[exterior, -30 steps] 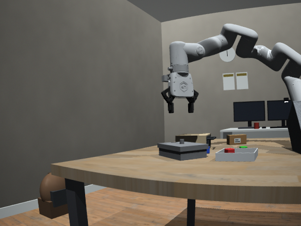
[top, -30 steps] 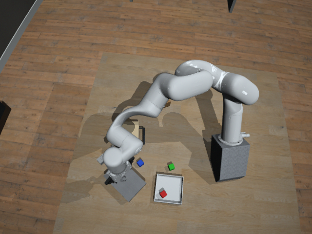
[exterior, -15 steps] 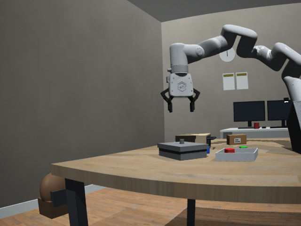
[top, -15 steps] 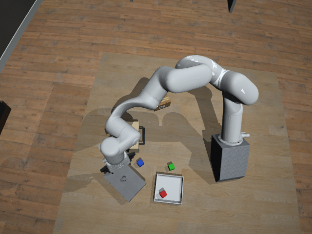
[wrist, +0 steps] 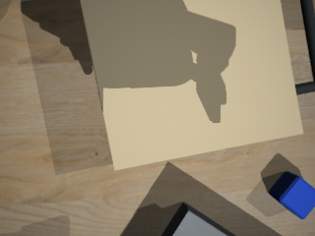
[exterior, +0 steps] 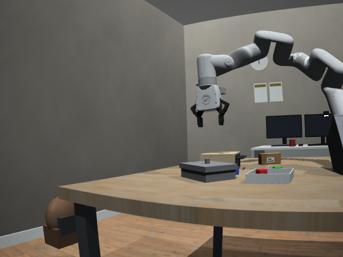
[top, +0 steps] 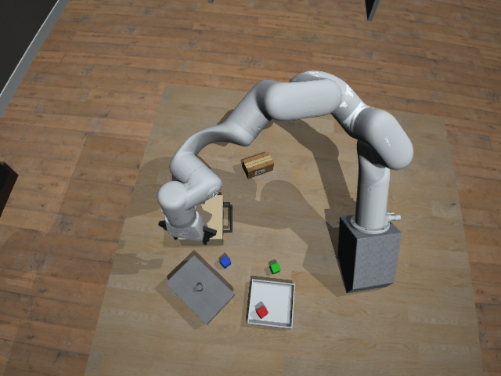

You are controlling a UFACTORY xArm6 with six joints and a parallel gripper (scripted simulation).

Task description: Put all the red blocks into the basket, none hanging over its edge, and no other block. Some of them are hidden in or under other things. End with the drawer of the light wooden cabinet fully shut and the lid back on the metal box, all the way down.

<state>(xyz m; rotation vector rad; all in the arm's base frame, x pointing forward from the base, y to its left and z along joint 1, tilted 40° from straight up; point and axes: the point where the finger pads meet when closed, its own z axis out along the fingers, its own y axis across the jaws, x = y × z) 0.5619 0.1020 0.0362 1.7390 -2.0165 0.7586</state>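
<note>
Right now my hand is 35 cm to the left of the brown cardboard box, 22 cm past it and 16 cm above it. The rest, counted from my hand: light wooden cabinet 16 cm below, 12 cm to the right, 2 cm behind; then grey lid 15 cm below, 13 cm to the left, 2 cm behind; then drawer 16 cm below, 12 cm to the right, 3 cm behind.
</note>
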